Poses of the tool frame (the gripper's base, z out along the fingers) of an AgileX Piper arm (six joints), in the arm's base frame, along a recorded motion.
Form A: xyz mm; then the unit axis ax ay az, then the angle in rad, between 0 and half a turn.
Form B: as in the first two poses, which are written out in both.
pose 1, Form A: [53.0 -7.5 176.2 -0.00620 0.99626 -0.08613 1.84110]
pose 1, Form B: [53.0 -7.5 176.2 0.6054 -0.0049 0.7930 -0.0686]
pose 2, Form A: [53.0 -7.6 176.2 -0.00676 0.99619 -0.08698 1.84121]
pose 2, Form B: [53.0 -7.6 176.2 0.6053 -0.0054 0.7929 -0.0692]
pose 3, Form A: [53.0 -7.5 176.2 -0.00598 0.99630 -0.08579 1.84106]
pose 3, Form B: [53.0 -7.5 176.2 0.6054 -0.0048 0.7930 -0.0683]
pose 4, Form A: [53.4 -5.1 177.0 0.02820 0.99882 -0.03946 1.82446]
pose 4, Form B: [53.4 -5.1 177.0 0.6120 0.0223 0.7899 -0.0312]
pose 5, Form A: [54.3 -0.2 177.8 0.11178 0.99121 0.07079 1.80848]
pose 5, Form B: [54.3 -0.2 177.8 0.6183 0.0879 0.7790 0.0556]
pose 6, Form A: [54.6 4.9 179.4 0.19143 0.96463 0.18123 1.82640]
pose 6, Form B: [54.6 4.9 179.4 0.6112 0.1515 0.7635 0.1434]
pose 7, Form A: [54.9 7.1 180.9 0.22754 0.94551 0.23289 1.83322]
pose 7, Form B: [54.9 7.1 180.9 0.6085 0.1806 0.7503 0.1848]
